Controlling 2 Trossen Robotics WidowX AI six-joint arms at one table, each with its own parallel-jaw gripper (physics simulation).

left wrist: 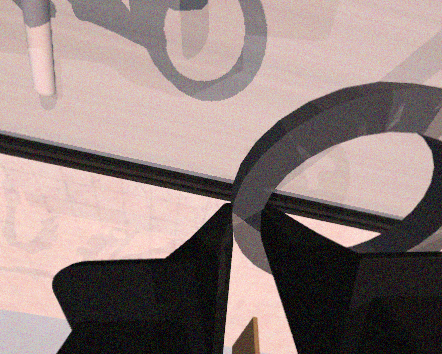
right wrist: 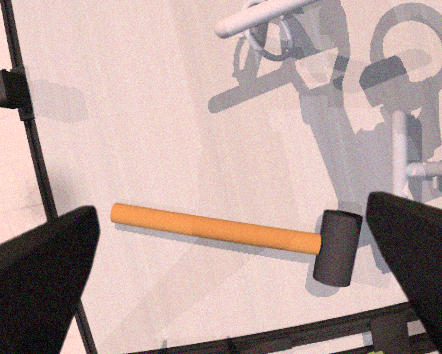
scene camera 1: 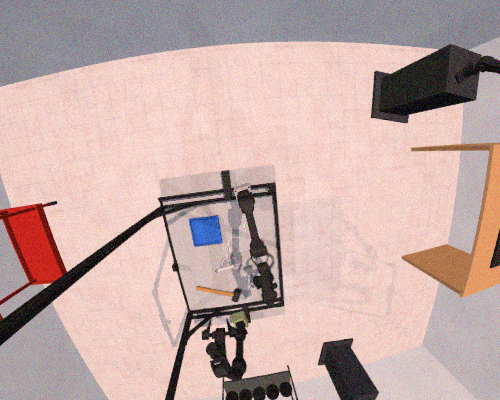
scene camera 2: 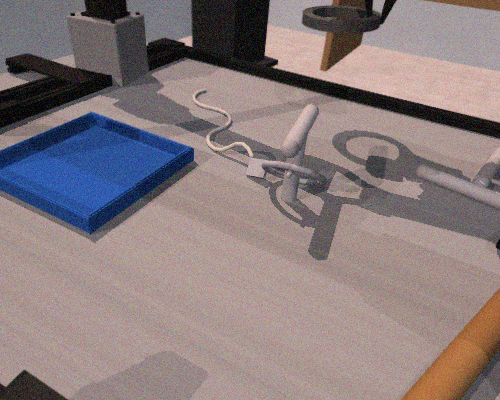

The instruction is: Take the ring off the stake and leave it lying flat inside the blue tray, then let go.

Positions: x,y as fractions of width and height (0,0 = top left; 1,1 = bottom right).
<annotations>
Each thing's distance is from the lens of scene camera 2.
hammer with orange handle (scene camera 2: 0.93,0.90): 0.38 m
pale grey ring (scene camera 2: 0.52,0.42): 0.55 m
blue tray (scene camera 2: 0.17,0.43): 0.57 m
The marked spots on the pale grey ring and the hammer with orange handle are 0.32 m apart.
</annotations>
